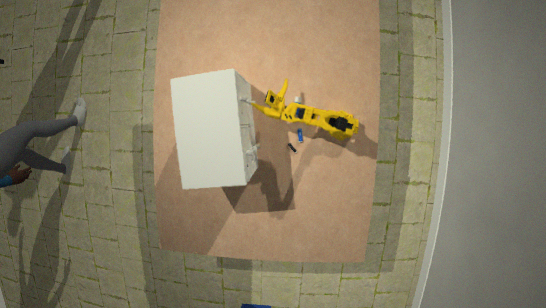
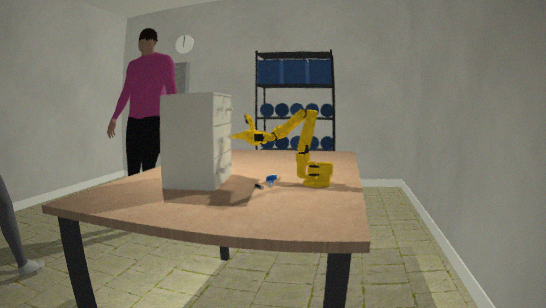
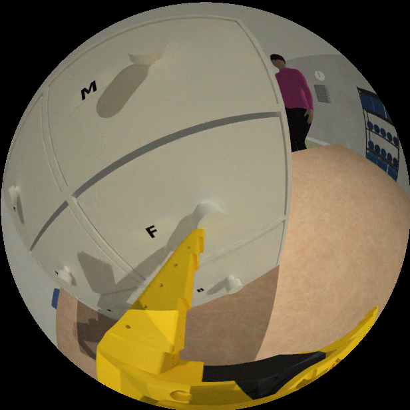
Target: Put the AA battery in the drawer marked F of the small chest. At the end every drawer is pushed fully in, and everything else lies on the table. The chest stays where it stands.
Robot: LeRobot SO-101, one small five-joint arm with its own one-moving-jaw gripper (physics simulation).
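Pixels of known places: end effector, tool point: (image 1: 253,103) (image 2: 232,136); arm's base, origin of the base link: (image 2: 311,183).
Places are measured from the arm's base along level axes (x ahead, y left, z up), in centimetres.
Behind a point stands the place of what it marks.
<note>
The white chest (image 1: 207,130) {y 2.4, x 39.1, z 30.6 cm} (image 2: 187,140) {y 17.7, x 36.7, z 15.7 cm} stands on the table. Its drawer marked F (image 3: 125,205) is below drawer M and looks closed. My gripper (image 1: 270,91) (image 2: 240,126) (image 3: 287,270) is fully open and empty, its moving jaw swung far aside. The fixed jaw's tip is at the lower edge of the F drawer's round knob (image 3: 209,212); whether they touch cannot be told. A small blue piece (image 1: 300,135) {y 4.4, x 13.1, z 1.4 cm} (image 2: 270,183) {y 6.7, x 12.7, z 1.1 cm} and a small black piece (image 1: 292,148) {y 9.3, x 15.8, z 1.0 cm} (image 2: 258,186) {y 9.6, x 15.9, z 0.6 cm} lie on the table between chest and arm base; which is the AA battery is too small to tell.
A white thing (image 1: 297,100) {y -8.4, x 14.6, z 1.3 cm} lies beside the arm on the table (image 1: 310,220) {y 37.5, x 7.4, z 0.0 cm} (image 2: 280,220) {y 43.2, x 2.9, z 0.0 cm} (image 3: 340,210). Drawer M (image 3: 190,75) is above F; more knobbed drawers are left and below. One person (image 2: 145,90) (image 3: 296,90) stands behind the table, another (image 1: 37,132) at its left.
</note>
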